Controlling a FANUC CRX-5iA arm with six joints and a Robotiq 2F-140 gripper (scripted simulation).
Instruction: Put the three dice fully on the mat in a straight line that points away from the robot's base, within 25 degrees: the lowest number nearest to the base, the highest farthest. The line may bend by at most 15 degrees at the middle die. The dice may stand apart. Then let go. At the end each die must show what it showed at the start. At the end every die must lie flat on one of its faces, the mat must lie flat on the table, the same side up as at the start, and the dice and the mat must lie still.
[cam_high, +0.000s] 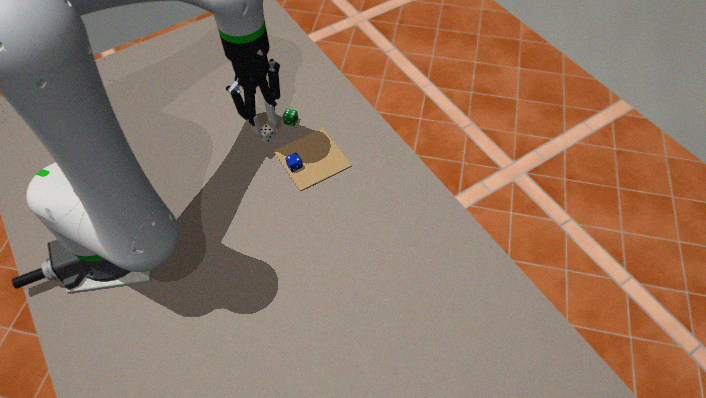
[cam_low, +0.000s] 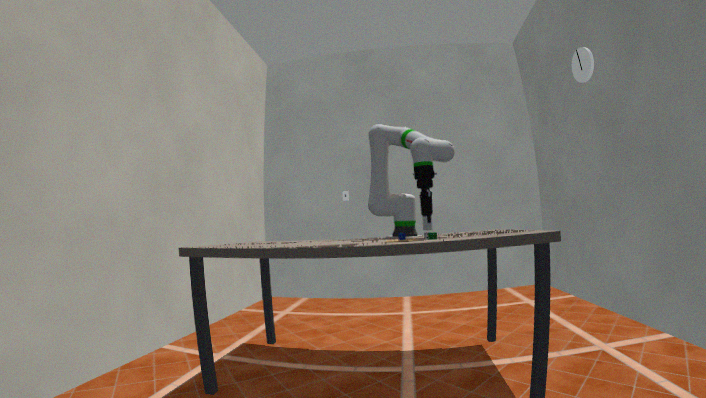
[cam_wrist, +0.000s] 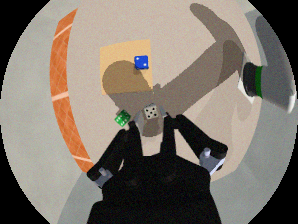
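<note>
Now: hand 60 mm above the white die. The rest, counted from my hand: blue die (30 mm ahead, 120 mm to the right, 50 mm below); then green die (70 mm ahead, 20 mm to the left, 60 mm below); then tan mat (70 mm ahead, 110 mm to the right, 70 mm below).
</note>
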